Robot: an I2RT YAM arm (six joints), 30 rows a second.
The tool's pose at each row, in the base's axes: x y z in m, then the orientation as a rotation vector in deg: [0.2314, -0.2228, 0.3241, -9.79, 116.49, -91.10]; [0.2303, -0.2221, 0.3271, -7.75, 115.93, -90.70]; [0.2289, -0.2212, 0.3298, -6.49, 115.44, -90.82]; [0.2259, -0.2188, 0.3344, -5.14, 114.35, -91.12]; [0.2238, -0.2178, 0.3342, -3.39, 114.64, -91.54]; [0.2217, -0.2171, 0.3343, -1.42, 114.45, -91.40]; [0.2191, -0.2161, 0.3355, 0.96, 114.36, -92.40]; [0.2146, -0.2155, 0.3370, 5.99, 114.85, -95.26]
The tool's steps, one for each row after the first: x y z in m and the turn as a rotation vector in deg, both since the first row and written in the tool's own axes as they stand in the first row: [-0.0004, -0.0028, -0.0016, 0.48, 0.26, 1.60]; [-0.0005, -0.0054, -0.0035, 1.04, 0.49, 2.45]; [-0.0005, -0.0096, -0.0077, 2.01, 0.44, 3.46]; [0.0009, -0.0096, -0.0095, 2.46, 1.56, 4.16]; [0.0023, -0.0100, -0.0112, 2.88, 2.22, 5.43]; [0.0037, -0.0114, -0.0135, 3.94, 3.64, 6.29]; [0.0067, -0.0137, -0.0164, 6.20, 7.49, 7.37]
